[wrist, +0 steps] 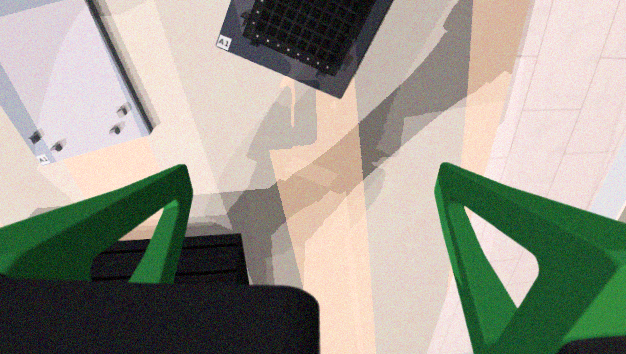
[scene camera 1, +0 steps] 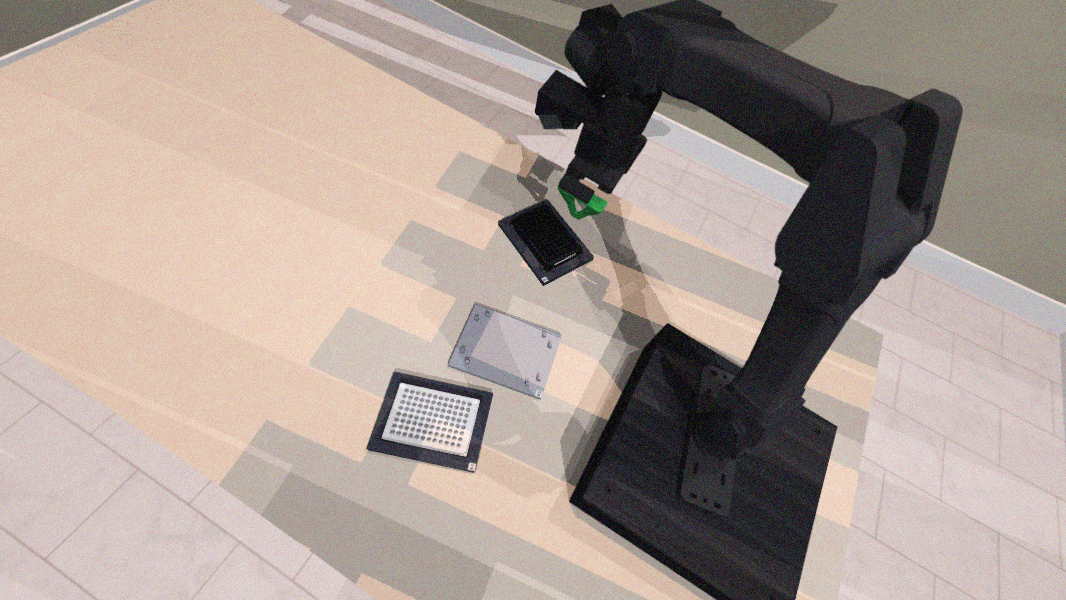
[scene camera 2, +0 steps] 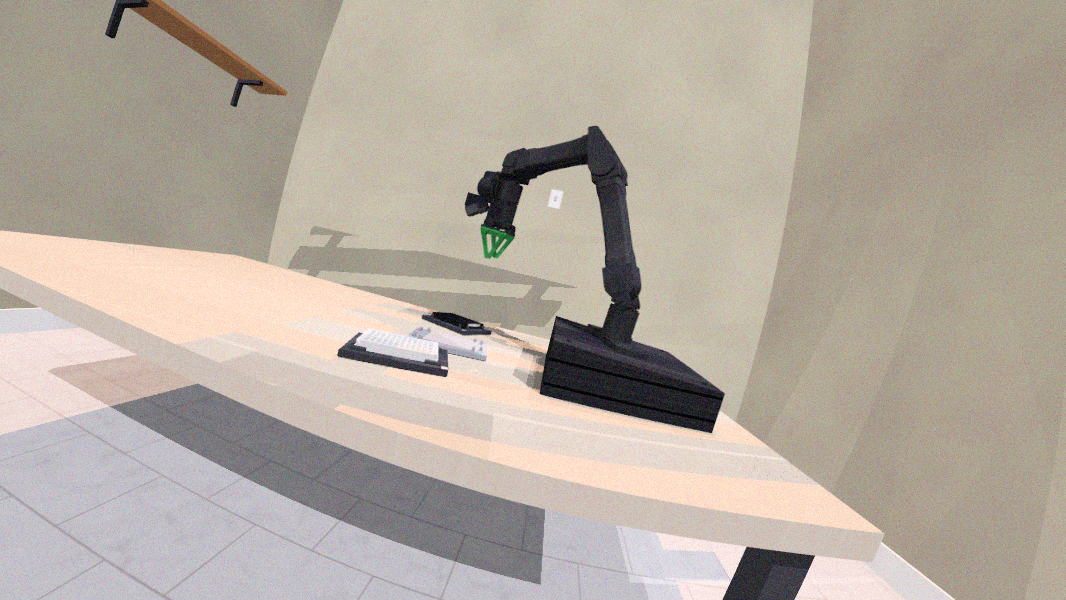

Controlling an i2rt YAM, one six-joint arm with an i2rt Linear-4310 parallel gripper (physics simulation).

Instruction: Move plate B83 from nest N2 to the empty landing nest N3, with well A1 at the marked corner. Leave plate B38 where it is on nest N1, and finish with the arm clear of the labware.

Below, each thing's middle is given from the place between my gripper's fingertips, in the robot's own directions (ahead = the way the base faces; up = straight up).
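The grey nest [scene camera 1: 501, 349] is 4 cm ahead of my hand, and it's 20 cm below it and 21 cm to the left of it.
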